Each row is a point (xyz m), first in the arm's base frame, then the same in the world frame.
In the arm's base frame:
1: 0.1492 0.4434 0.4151
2: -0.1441 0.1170 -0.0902
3: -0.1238 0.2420 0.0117
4: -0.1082 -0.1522 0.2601
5: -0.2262 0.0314 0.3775
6: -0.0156 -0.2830 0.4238
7: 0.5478 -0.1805 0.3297
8: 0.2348 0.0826 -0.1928
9: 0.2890 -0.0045 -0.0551
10: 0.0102 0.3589 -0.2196
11: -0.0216 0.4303 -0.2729
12: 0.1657 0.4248 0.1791
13: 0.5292 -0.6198 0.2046
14: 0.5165 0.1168 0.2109
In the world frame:
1: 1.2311 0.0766 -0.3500
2: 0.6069 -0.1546 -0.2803
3: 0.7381 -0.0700 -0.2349
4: 0.8792 -0.4892 -0.3822
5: 1.0066 -0.4079 -0.1858
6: 1.0231 -0.6227 -0.5003
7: 1.0925 -0.3004 -0.9778
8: 0.5914 -0.0160 -0.6489
9: 0.7125 -0.1167 -0.7174
10: 0.5807 0.1542 -0.3351
11: 0.5405 0.2224 -0.2833
12: 1.0085 0.1412 -0.4008
13: 0.8632 -0.6527 -1.1574
14: 1.0459 -0.0130 -0.8409

